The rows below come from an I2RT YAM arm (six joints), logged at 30 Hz.
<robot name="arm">
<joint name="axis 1" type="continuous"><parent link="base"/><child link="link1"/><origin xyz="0 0 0.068" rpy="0 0 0"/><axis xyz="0 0 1"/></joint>
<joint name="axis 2" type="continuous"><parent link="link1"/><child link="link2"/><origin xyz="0.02 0.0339 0.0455" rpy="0 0 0"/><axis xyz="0 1 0"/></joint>
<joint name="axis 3" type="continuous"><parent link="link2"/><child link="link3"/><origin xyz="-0.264 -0.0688 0" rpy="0 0 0"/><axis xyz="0 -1 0"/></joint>
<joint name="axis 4" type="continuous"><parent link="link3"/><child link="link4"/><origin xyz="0.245 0.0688 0.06" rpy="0 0 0"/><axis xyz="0 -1 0"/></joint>
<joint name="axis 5" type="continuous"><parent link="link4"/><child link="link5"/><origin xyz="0.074 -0.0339 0.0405" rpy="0 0 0"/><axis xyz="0 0 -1"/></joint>
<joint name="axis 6" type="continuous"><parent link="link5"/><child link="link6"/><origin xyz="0.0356 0 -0.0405" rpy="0 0 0"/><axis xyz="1 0 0"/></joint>
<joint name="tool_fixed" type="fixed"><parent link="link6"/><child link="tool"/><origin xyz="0 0 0" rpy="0 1.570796 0"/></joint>
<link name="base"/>
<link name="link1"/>
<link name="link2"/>
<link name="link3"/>
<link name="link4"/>
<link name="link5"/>
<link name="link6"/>
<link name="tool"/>
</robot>
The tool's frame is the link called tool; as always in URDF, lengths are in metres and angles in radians. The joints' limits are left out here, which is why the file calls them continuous.
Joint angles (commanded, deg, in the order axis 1, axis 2, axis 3, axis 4, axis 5, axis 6), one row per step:
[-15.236, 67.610, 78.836, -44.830, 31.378, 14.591]
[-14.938, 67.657, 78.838, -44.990, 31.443, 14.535]
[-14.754, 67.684, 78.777, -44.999, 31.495, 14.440]
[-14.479, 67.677, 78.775, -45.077, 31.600, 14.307]
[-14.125, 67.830, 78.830, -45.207, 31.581, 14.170]
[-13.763, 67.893, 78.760, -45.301, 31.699, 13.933]
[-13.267, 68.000, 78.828, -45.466, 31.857, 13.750]
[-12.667, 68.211, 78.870, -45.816, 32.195, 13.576]
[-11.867, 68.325, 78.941, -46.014, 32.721, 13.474]
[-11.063, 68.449, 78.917, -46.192, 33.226, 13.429]
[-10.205, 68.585, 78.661, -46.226, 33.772, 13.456]
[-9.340, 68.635, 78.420, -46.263, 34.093, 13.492]
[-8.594, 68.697, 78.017, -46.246, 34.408, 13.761]
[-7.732, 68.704, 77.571, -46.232, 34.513, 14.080]
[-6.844, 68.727, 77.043, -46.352, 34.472, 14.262]
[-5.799, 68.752, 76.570, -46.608, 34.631, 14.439]
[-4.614, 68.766, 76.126, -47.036, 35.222, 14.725]
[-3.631, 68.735, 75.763, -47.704, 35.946, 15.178]
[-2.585, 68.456, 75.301, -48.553, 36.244, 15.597]
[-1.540, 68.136, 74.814, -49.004, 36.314, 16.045]
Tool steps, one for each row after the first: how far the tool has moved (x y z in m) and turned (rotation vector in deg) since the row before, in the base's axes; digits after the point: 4 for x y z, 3 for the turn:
[0.0005, 0.0011, -0.0004, -0.012, 0.246, 0.270]
[0.0004, 0.0006, -0.0004, -0.055, 0.166, 0.186]
[0.0002, 0.0011, -0.0001, -0.112, 0.176, 0.251]
[0.0011, 0.0012, -0.0005, -0.009, 0.312, 0.435]
[0.0007, 0.0013, -0.0007, -0.142, 0.397, 0.378]
[0.0009, 0.0018, -0.0002, -0.142, 0.343, 0.454]
[0.0013, 0.0021, -0.0010, -0.169, 0.666, 0.407]
[0.0011, 0.0029, -0.0002, -0.303, 0.368, 0.420]
[0.0012, 0.0029, -0.0008, -0.248, 0.408, 0.415]
[0.0016, 0.0030, -0.0019, -0.221, 0.460, 0.403]
[0.0012, 0.0033, -0.0015, -0.111, 0.332, 0.589]
[0.0012, 0.0028, -0.0024, 0.036, 0.295, 0.361]
[0.0011, 0.0034, -0.0024, 0.181, 0.235, 0.619]
[0.0011, 0.0036, -0.0032, 0.215, 0.545, 0.829]
[0.0009, 0.0042, -0.0030, 0.087, 0.648, 0.830]
[0.0005, 0.0046, -0.0030, -0.126, 0.737, 0.579]
[-0.0003, 0.0038, -0.0026, -0.132, 0.748, 0.192]
[-0.0016, 0.0043, -0.0025, 0.101, 0.781, 0.599]
[-0.0013, 0.0043, -0.0020, 0.234, 0.345, 0.751]

